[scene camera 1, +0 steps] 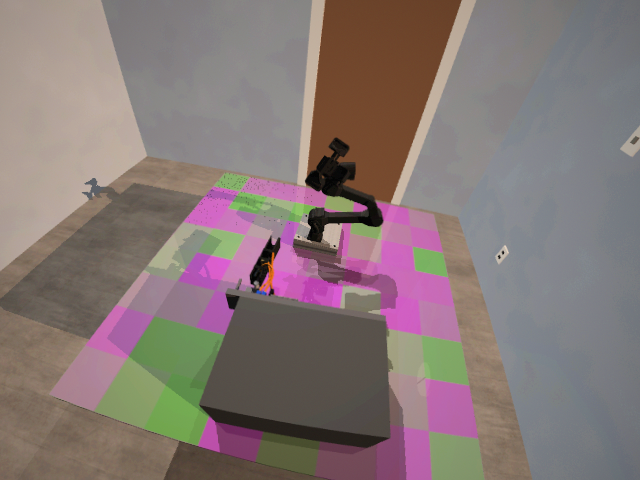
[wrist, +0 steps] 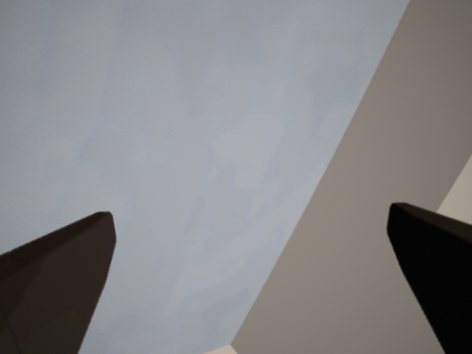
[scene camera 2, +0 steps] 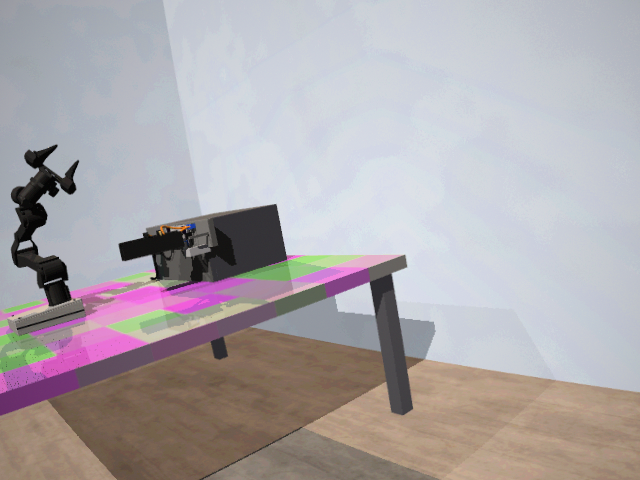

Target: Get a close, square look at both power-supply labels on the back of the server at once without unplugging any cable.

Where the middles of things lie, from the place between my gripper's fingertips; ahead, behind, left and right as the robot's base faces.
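Black cable box point(scene camera 2: 148, 245): my hand 0.18 m short of it, 0.14 m to the left of it, 0.33 m above it.
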